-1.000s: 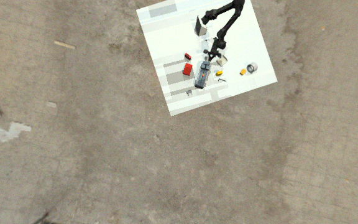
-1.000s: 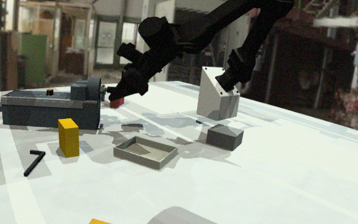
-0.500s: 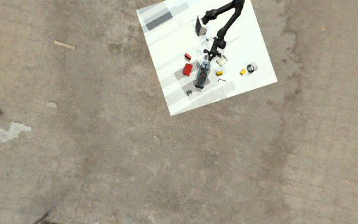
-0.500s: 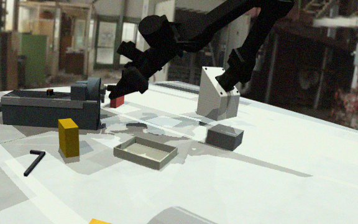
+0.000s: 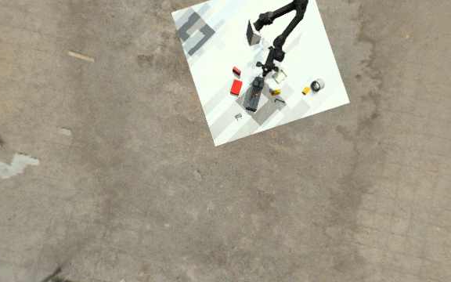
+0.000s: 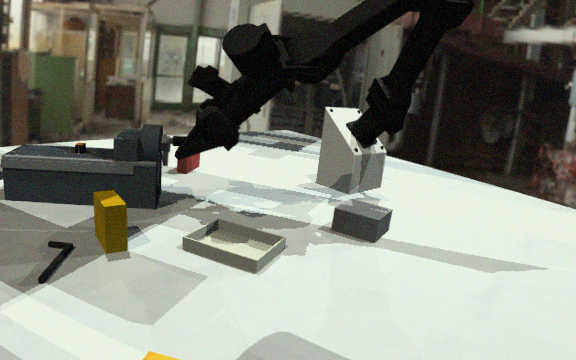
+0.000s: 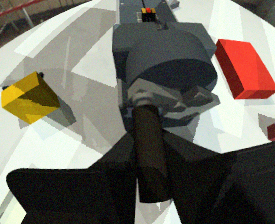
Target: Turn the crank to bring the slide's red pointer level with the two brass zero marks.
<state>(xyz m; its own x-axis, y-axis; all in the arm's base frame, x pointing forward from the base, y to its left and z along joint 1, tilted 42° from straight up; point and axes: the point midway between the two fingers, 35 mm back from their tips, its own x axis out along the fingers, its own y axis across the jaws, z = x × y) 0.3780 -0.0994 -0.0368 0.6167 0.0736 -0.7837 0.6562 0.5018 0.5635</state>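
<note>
Right now the dark crank handle is 2 cm above my gripper tip, 1 cm to the left of it and 1 cm behind it. The rest, counted from my gripper tip: red pointer: 13 cm to the right, 11 cm ahead; shallow grey tray: 17 cm to the left, 8 cm below, 4 cm ahead; yellow block: 16 cm ahead, 6 cm to the left, 5 cm below.
</note>
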